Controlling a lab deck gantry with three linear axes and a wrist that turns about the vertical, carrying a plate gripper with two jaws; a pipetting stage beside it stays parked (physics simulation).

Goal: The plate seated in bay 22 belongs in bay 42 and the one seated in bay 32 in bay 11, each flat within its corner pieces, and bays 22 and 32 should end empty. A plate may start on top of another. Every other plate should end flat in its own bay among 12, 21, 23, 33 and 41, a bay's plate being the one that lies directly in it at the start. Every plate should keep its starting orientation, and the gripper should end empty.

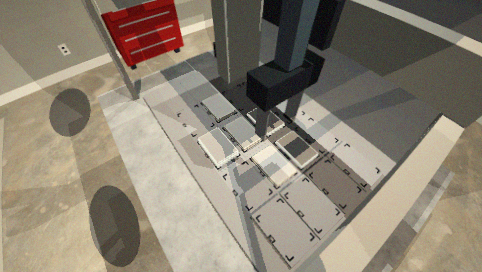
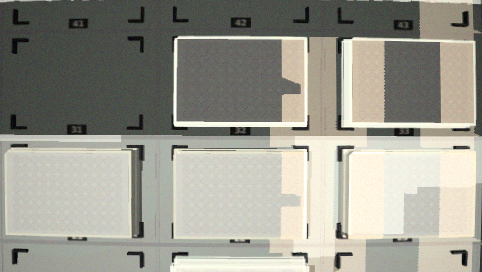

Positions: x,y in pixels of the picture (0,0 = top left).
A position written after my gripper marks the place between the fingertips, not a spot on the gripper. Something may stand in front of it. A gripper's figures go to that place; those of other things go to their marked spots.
Labels:
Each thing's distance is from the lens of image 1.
my gripper (image 1: pixel 275 127): 0.56 m
grey wall (image 1: pixel 390 118): 0.77 m
bay 43 (image 1: pixel 320 138): 0.78 m

